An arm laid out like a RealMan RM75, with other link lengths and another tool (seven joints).
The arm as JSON. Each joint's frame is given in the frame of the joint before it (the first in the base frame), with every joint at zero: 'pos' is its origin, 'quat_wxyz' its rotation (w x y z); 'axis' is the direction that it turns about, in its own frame. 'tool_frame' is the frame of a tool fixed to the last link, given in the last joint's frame.
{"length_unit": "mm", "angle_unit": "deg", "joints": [
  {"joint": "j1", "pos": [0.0, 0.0, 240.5], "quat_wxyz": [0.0, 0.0, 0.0, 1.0], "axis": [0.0, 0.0, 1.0]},
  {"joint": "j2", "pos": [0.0, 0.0, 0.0], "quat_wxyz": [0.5, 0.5, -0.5, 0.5], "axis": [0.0, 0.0, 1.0]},
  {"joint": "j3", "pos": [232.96, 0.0, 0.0], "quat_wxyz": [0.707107, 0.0, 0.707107, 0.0], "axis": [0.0, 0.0, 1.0]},
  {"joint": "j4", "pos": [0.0, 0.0, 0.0], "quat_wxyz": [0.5, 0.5, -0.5, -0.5], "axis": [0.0, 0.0, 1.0]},
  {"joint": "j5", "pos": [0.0, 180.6, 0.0], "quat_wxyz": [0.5, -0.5, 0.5, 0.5], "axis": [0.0, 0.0, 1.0]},
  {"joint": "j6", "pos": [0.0, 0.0, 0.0], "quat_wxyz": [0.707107, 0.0, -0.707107, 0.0], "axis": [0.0, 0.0, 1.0]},
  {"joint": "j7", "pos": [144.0, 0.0, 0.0], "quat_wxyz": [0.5, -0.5, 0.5, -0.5], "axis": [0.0, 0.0, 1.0]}
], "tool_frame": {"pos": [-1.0, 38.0, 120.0], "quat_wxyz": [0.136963, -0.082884, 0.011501, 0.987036]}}
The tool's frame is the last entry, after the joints.
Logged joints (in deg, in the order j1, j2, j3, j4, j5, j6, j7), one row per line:
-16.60, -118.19, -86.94, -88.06, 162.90, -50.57, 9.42
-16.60, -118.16, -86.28, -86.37, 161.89, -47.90, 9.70
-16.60, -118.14, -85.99, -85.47, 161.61, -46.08, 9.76
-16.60, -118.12, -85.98, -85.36, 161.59, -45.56, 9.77
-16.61, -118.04, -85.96, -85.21, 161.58, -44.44, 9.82
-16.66, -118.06, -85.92, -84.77, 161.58, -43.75, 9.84
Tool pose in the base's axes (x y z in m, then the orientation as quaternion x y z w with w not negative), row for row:
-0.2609, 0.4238, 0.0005, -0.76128, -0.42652, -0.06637, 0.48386
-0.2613, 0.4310, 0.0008, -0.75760, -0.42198, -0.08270, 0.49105
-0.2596, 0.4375, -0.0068, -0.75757, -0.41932, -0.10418, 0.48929
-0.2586, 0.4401, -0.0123, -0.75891, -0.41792, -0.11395, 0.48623
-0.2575, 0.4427, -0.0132, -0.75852, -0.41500, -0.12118, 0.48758
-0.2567, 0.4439, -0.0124, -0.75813, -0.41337, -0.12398, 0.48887
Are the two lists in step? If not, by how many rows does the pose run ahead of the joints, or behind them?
The pose runs 2 rows behind the joints: the pose in row i belongs to the joints in row i - 2.
